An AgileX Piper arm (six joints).
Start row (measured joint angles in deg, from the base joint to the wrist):
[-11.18 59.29 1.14 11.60 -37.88 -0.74]
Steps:
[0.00 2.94 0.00 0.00 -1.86 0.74]
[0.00 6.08 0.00 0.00 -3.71 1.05]
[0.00 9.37 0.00 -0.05 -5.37 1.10]
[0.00 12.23 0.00 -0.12 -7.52 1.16]
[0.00 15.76 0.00 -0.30 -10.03 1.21]
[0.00 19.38 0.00 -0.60 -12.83 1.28]
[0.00 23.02 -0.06 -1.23 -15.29 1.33]
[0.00 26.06 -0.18 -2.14 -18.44 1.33]
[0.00 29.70 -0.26 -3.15 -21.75 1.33]
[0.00 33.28 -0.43 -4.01 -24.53 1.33]
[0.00 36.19 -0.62 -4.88 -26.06 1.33]
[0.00 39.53 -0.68 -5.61 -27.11 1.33]
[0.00 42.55 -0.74 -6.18 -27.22 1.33]
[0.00 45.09 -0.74 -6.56 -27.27 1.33]
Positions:
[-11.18 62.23 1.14 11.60 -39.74 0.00]
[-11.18 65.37 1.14 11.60 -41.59 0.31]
[-11.18 68.66 1.14 11.55 -43.25 0.36]
[-11.18 71.52 1.14 11.48 -45.40 0.42]
[-11.18 75.05 1.14 11.30 -47.91 0.47]
[-11.18 78.67 1.14 11.00 -50.71 0.54]
[-11.18 82.31 1.08 10.37 -53.17 0.59]
[-11.18 85.35 0.96 9.46 -56.32 0.59]
[-11.18 88.99 0.88 8.45 -59.63 0.59]
[-11.18 92.57 0.71 7.59 -62.41 0.59]
[-11.18 95.48 0.52 6.72 -63.94 0.59]
[-11.18 98.82 0.46 5.99 -64.99 0.59]
[-11.18 101.84 0.40 5.42 -65.10 0.59]
[-11.18 104.38 0.40 5.04 -65.15 0.59]

